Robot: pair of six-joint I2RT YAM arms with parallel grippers.
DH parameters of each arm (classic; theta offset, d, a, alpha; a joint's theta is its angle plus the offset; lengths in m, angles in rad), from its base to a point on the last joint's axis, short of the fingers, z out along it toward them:
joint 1: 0 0.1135 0.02 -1.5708
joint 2: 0 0 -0.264 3.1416
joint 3: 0.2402 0 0.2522 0
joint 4: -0.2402 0 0.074 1.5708
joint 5: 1.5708 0 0 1.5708
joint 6: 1.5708 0.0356 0 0
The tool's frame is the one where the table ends.
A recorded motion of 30 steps. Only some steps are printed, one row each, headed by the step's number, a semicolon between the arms.
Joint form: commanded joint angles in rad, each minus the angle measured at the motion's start. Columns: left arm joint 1, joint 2, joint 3, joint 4, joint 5, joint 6; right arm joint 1, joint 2, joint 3, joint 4, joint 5, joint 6.
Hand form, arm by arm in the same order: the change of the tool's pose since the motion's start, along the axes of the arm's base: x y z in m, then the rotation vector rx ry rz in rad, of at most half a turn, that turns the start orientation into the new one. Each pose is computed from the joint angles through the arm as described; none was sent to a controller.
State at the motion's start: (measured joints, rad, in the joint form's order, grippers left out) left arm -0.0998 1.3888 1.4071 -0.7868 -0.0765 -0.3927; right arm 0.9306 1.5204 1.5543 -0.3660 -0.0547 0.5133
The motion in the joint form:
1: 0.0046 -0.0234 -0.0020 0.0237 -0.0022 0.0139; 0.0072 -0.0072 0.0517 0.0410 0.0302 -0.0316
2: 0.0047 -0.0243 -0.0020 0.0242 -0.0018 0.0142; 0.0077 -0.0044 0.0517 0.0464 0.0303 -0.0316
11: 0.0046 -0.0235 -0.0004 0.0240 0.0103 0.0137; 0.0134 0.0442 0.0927 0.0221 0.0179 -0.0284
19: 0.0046 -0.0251 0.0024 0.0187 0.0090 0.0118; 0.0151 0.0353 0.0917 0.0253 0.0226 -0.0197
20: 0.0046 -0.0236 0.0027 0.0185 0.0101 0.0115; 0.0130 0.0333 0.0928 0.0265 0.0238 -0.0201
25: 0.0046 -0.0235 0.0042 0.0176 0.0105 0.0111; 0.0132 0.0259 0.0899 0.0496 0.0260 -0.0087
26: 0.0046 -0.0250 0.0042 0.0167 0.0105 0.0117; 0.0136 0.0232 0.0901 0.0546 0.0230 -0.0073
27: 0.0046 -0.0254 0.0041 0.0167 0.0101 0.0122; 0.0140 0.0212 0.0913 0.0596 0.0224 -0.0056
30: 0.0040 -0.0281 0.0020 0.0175 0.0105 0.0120; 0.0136 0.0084 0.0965 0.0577 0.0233 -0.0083
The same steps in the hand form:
1: -0.0040 0.0018 0.0076 0.0073 -0.0449 -0.0032; -0.0031 -0.0018 0.0246 0.0583 -0.0913 -0.0130
2: -0.0042 0.0019 0.0079 0.0072 -0.0463 -0.0036; -0.0026 -0.0008 0.0242 0.0604 -0.0928 -0.0127
11: -0.0040 0.0014 0.0082 -0.0014 -0.0462 -0.0122; 0.0028 0.0108 0.0194 0.0388 -0.0686 0.0046
19: -0.0048 0.0015 0.0091 -0.0019 -0.0454 -0.0100; 0.0008 0.0089 0.0224 0.0516 -0.0693 -0.0009
20: -0.0044 0.0014 0.0088 -0.0027 -0.0439 -0.0106; 0.0011 0.0079 0.0236 0.0546 -0.0724 -0.0041
25: -0.0045 0.0014 0.0092 -0.0033 -0.0444 -0.0106; 0.0001 0.0066 0.0276 0.0827 -0.0799 -0.0095
26: -0.0049 0.0015 0.0095 -0.0029 -0.0450 -0.0110; -0.0005 0.0061 0.0291 0.0904 -0.0827 -0.0066
27: -0.0050 0.0015 0.0096 -0.0023 -0.0453 -0.0111; -0.0010 0.0057 0.0307 0.0980 -0.0860 -0.0062
30: -0.0057 0.0014 0.0097 -0.0029 -0.0467 -0.0118; -0.0036 0.0018 0.0366 0.1095 -0.0978 -0.0068

